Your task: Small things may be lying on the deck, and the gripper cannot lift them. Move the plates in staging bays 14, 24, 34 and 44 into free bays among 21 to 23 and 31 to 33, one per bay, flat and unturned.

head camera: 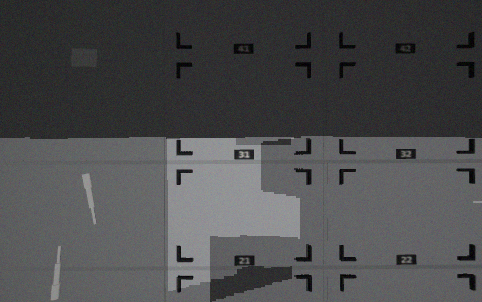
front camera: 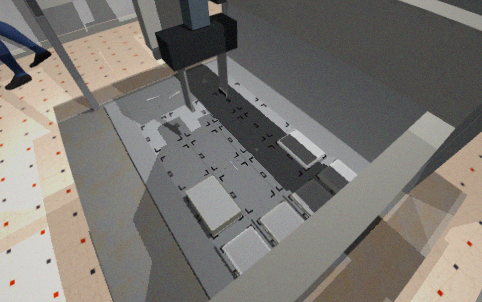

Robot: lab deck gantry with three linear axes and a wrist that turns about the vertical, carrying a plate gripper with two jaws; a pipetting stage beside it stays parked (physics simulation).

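Places are measured from the robot's base along level axes (x back, y right, z up), in millimetres.
Pixels of known places: gripper, fingertip midpoint: [front camera: 207,100]; robot's base, link origin: [front camera: 141,127].
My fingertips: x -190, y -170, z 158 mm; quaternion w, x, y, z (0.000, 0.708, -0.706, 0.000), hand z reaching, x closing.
Ahead of a thing's pixels: the offset from my fingertips to its middle. "pt": to the spot under its first point.
My gripper [front camera: 208,101] is open, with nothing between its jaws, over the far end of the deck; it does not show in the head view. Near the crossbar, low pale plates stand in bays 14 @(dz -136, dx -366, dy +127 mm) [front camera: 247,250], 24 [front camera: 282,221] and 34 @(dz -136, dx -366, dy -87 mm) [front camera: 314,195], and a partly shaded plate @(dz -136, dx -366, dy -194 mm) [front camera: 344,171] stands in bay 44. The crossbar hides parts of some. In the head view, bay labels 31 @(pt dz -158, dx +126, dy -41 mm) [head camera: 244,154], 32 [head camera: 406,154], 21 [head camera: 244,260] and 22 @(pt dz -157, dx -38, dy +65 mm) [head camera: 406,259] show, with no plate in those bays. Bays 23 and 33 hold no plate in the front view.
A taller pale block @(dz -137, dx -202, dy +127 mm) [front camera: 212,202] stands in bay 13. A low plate @(dz -150, dx -202, dy -194 mm) [front camera: 301,148] stands in bay 43, half shaded. A small pale disc @(dz -156, dx -120, dy -84 mm) [front camera: 257,149] lies near the border of bays 32 and 33. The grey crossbar [front camera: 345,215] spans the near side.
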